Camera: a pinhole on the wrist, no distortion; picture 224 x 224 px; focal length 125.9 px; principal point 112.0 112.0 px. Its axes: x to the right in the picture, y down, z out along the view. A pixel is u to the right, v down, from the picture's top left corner.
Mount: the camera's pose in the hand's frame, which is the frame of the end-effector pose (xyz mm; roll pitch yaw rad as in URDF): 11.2 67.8 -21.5 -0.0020 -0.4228 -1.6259
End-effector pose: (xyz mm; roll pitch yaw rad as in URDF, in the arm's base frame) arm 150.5 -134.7 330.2 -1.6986 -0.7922 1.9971
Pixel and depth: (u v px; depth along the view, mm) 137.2 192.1 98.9
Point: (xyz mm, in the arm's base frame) 41.2 -51.2 316.6
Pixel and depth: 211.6 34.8 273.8
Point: -100.0 -346.8 193.0
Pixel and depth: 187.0 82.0 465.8
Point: -308.6 -361.0 202.8
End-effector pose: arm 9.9 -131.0 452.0 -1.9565 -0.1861 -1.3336
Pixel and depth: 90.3 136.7 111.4
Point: 42.4 -188.3 314.0
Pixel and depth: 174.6 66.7 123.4
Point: 87.7 -98.4 343.7
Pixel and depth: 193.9 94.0 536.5
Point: 562.6 33.9 236.8
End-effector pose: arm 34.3 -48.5 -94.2 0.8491 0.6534 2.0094
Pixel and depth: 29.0 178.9 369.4
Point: -273.7 319.5 136.0
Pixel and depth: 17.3 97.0 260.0
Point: -176.0 88.3 190.0
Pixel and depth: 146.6 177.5 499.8
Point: 85.4 502.2 74.2
